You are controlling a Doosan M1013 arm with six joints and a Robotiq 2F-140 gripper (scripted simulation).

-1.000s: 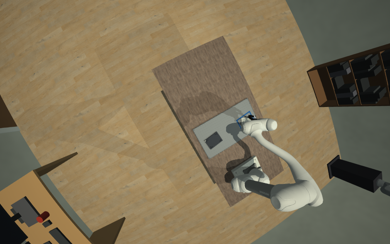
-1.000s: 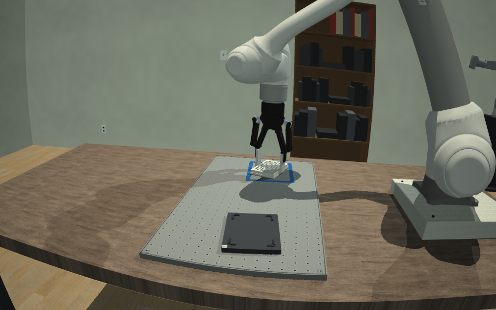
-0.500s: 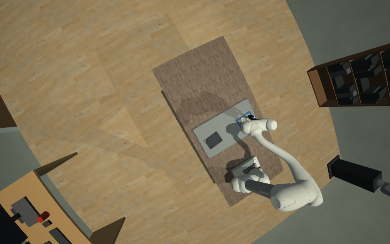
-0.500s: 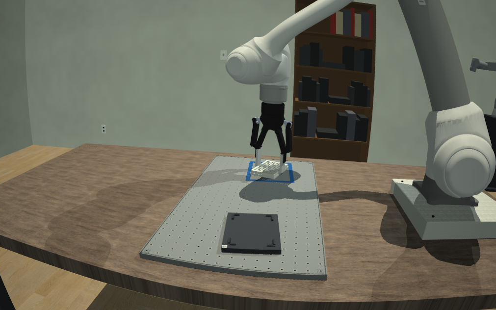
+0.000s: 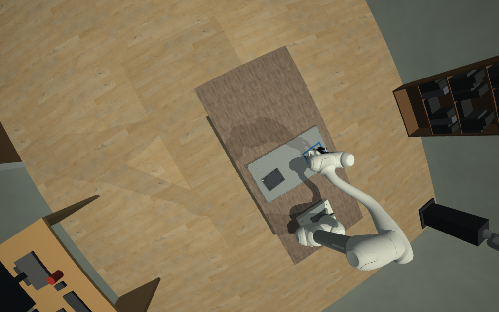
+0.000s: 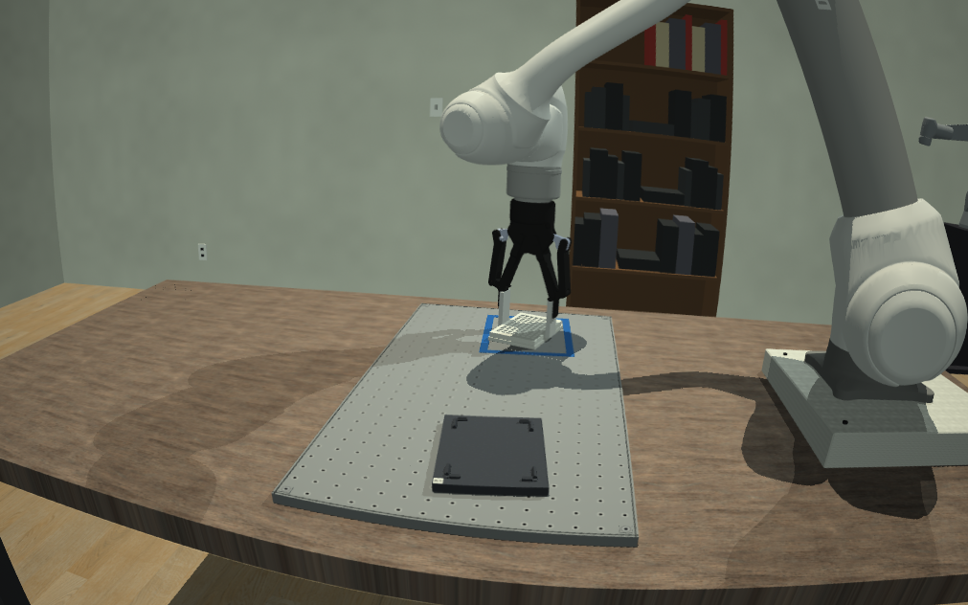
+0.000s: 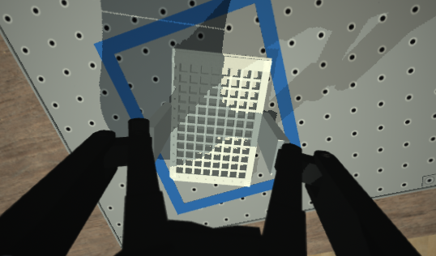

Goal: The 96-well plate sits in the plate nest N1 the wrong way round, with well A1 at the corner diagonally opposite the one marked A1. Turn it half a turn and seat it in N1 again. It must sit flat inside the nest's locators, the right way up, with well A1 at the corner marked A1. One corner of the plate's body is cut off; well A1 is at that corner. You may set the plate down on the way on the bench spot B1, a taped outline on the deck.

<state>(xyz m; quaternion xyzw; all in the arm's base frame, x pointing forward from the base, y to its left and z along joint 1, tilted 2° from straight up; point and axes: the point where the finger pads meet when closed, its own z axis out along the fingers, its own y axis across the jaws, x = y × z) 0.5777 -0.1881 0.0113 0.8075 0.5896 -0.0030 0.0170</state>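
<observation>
My hand is 20 mm above the white 96-well plate. Round my hand: A1 label (510 mm to the left, 30 mm ahead, 20 mm below); dark plate nest N1 (420 mm to the left, 30 mm below, 10 mm behind).
</observation>
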